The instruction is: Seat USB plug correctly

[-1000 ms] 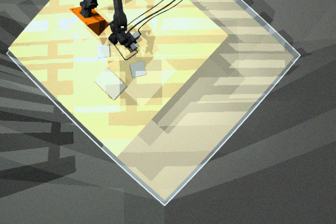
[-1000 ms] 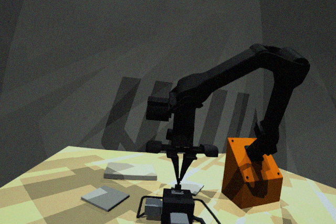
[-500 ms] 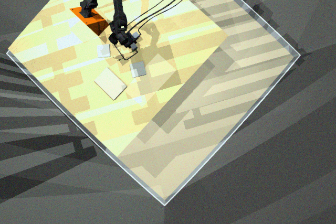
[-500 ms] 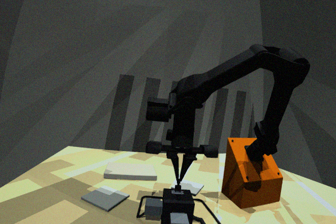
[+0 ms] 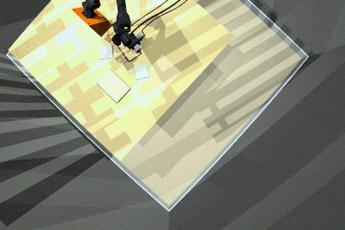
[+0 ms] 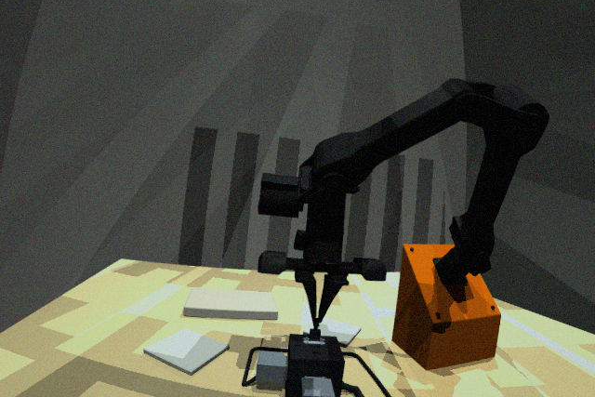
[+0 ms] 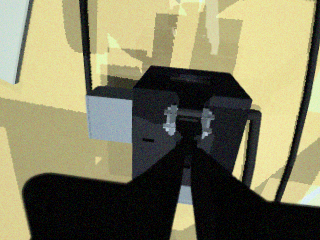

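The dark USB plug lies 2 cm below my gripper tip. The rest, counted from my gripper tip: plate (20 cm ahead, 11 cm below, 10 cm to the right).
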